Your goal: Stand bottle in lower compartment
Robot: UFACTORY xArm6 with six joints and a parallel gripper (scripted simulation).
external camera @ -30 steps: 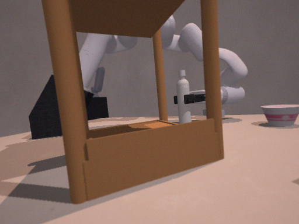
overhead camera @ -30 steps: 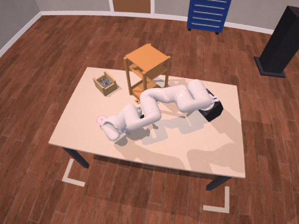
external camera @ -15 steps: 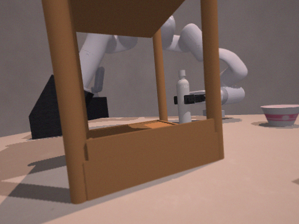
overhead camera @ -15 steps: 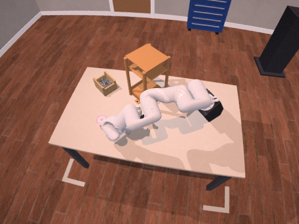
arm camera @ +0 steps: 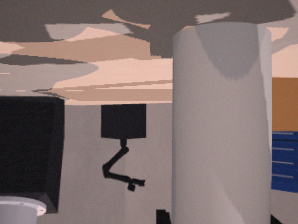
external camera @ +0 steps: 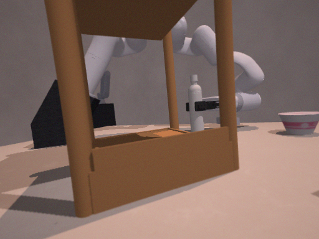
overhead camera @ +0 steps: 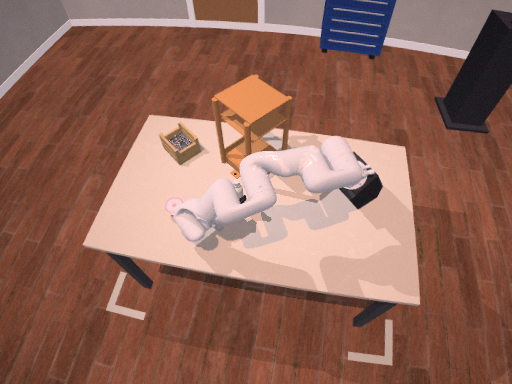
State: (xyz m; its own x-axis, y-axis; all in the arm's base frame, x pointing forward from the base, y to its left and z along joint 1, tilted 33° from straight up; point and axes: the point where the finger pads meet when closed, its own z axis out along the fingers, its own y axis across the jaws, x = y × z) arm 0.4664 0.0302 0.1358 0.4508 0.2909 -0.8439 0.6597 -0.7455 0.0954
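Now: the shelving unit 28 cm to the right of my hand, 10 cm above it and 4 cm behind it. From my hand the other things lie so: small wooden crate: 35 cm ahead, 33 cm to the right, 6 cm below; pink-striped bowl: 29 cm ahead, 7 cm below, 5 cm to the left.
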